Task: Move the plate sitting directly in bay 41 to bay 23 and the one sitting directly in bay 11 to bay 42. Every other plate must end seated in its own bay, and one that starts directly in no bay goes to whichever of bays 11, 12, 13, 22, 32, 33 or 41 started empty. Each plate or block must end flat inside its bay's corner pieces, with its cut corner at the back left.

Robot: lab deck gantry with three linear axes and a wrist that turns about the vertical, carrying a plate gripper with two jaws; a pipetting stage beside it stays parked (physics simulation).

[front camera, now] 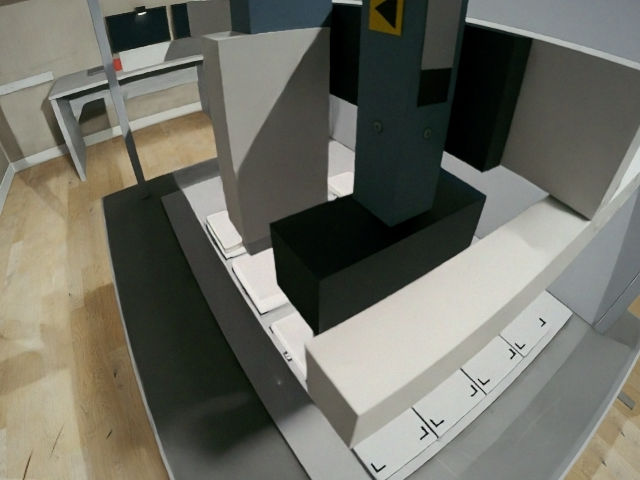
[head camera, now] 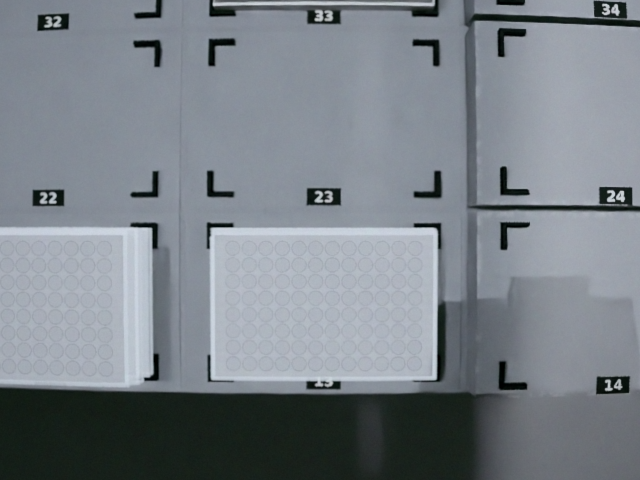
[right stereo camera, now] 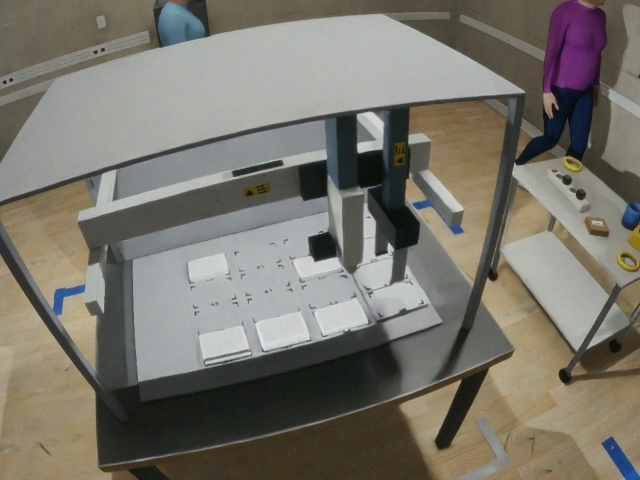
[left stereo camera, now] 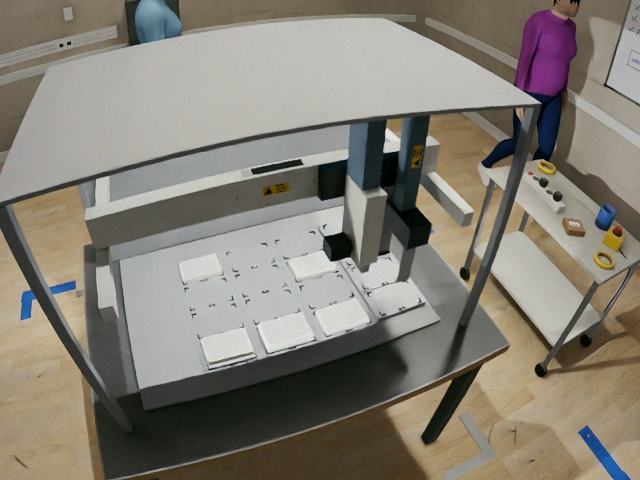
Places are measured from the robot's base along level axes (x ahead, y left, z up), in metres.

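Where they show: gripper, between the fingertips: [right stereo camera: 388, 267] [left stereo camera: 392, 266]; robot's base, origin of its link: [front camera: 207, 226] [right stereo camera: 205, 364] [left stereo camera: 209, 368].
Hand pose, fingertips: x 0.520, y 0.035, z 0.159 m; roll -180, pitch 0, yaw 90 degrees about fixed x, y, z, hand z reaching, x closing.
Things, the pixels of their centre, and the offset from my fingertips. "spot": a spot on its surface instead.
- thicker layered item, middle of its body: [head camera: 25, 305] [front camera: 265, 274] [left stereo camera: 285, 330] [right stereo camera: 282, 329] dx -0.292, dy +0.008, dz -0.139 m
- Bay 23, a spot on its surface: [head camera: 323, 124] spot: dx -0.128, dy +0.111, dz -0.159 m
- Bay 22, a spot on its surface: [head camera: 77, 118] spot: dx -0.275, dy +0.116, dz -0.159 m
The gripper [left stereo camera: 393, 267] [right stereo camera: 388, 267] is open and empty, with its jaws apart above the raised right-hand column. In the front view its jaws are hidden behind its black body and the pale beam. A plate [head camera: 323, 304] [left stereo camera: 342, 316] [right stereo camera: 340, 317] lies in bay 13. Bay 12 holds a thicker layered item [head camera: 56, 310] [left stereo camera: 285, 332] [right stereo camera: 282, 330]. Bay 11 holds two layers of plates [front camera: 224, 228] [left stereo camera: 227, 347] [right stereo camera: 224, 343]. A plate [front camera: 342, 183] [left stereo camera: 200, 267] [right stereo camera: 207, 266] lies in bay 41. A plate [left stereo camera: 311, 266] [right stereo camera: 316, 268] lies in bay 33. Bay 23 [head camera: 323, 124] shows bare.
The parked pipetting stage [front camera: 279, 124] [left stereo camera: 364, 222] [right stereo camera: 345, 222] hangs left of the gripper, near bay 33. The gantry's side beam [front camera: 423, 320] crosses the front view. Bay 22 [head camera: 77, 118] shows bare in part. Raised tiles with bays 14 [head camera: 558, 248] and 24 [head camera: 563, 113] stand right.
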